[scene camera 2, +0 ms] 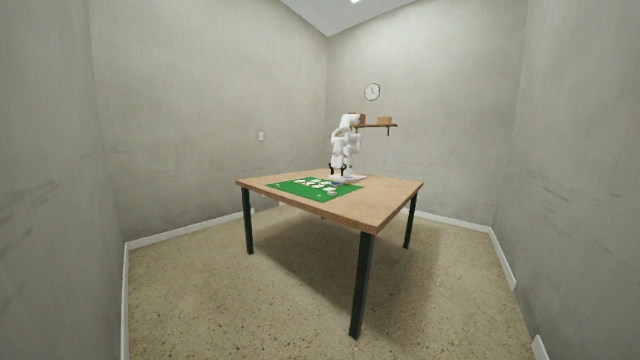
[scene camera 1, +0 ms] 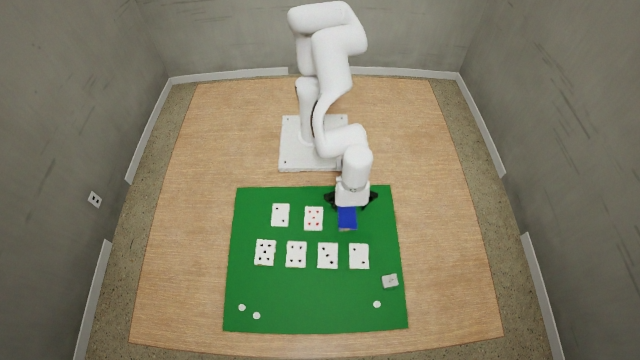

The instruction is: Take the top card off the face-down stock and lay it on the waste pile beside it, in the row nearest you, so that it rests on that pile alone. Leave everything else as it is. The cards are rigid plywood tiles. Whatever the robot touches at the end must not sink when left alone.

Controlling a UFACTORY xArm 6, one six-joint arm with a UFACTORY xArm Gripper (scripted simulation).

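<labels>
On a green mat, the point (scene camera 2: 289, 186) and the point (scene camera 1: 276, 299) are the same spot.
</labels>
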